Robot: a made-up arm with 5 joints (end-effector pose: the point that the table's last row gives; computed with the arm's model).
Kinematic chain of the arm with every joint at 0, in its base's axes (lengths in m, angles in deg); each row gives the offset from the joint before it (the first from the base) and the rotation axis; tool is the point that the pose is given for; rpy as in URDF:
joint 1: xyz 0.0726 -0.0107 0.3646 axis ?
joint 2: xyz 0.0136 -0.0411 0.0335 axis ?
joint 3: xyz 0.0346 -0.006 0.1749 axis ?
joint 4: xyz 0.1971 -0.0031 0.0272 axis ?
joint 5: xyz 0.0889 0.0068 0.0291 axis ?
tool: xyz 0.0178 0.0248 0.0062 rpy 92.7 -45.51 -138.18
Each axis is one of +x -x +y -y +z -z.
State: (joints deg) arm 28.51 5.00 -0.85 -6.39 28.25
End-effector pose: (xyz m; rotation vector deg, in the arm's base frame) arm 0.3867 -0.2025 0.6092 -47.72 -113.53 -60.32
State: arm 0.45 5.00 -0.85 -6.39 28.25
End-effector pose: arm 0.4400 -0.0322 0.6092 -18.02 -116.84 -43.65
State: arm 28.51 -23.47 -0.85 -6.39 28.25
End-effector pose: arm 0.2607 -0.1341 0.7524 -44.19 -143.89 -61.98
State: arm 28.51 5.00 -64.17 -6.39 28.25
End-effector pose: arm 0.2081 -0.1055 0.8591 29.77 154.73 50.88
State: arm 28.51 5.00 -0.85 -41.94 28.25
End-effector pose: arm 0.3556 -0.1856 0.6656 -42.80 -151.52 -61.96
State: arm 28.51 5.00 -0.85 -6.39 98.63
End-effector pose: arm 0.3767 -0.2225 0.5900 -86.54 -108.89 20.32
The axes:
joint 1: -z
joint 2: +y
joint 3: +y
joint 4: +y
joint 5: -x

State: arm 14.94 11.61 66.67 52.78 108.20
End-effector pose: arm 0.1402 -0.0756 0.2922 10.22 -11.80 43.68
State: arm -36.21 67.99 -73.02 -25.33 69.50
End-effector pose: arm 0.4694 0.2440 0.5368 4.74 -160.58 -3.47
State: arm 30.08 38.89 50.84 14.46 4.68
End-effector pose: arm 0.2232 -0.1189 0.2039 -48.29 4.19 -59.46
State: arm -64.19 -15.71 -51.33 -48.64 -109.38
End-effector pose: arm 0.1068 -0.0720 0.8422 150.60 46.44 -5.60
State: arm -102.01 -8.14 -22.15 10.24 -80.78
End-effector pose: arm 0.0628 0.2541 0.7869 62.13 20.51 -27.95
